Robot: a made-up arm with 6 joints.
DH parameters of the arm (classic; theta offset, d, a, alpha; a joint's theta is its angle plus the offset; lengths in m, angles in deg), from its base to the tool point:
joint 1: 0 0.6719 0.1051 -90
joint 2: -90 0 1.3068 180
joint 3: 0 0 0.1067 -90
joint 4: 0 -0.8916 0 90
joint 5: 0 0 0 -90
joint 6: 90 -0.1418 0 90
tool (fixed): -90 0 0 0
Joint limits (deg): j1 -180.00..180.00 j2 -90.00..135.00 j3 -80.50..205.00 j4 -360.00..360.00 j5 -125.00..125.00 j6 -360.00..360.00
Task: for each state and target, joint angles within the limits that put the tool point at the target. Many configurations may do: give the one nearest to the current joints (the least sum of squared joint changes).
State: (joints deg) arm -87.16 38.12 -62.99 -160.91 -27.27 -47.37
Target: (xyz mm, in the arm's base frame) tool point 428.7 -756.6 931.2
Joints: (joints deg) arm -62.14 19.30 -61.52 -158.96 -29.89 -47.37
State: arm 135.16 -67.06 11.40 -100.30 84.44 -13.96
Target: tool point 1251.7 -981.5 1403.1
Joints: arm 137.54 -90.00 22.13 -102.23 119.34 -13.96
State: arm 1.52 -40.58 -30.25 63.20 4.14 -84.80
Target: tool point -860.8 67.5 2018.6
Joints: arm -3.54 -74.49 -7.04 62.94 6.46 -84.80
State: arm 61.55 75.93 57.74 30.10 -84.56 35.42
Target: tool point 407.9 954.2 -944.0
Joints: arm 70.34 123.77 25.10 26.48 -85.44 35.42
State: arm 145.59 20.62 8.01 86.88 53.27 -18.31
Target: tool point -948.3 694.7 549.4
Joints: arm 138.47 48.74 -42.39 92.26 50.12 -18.31
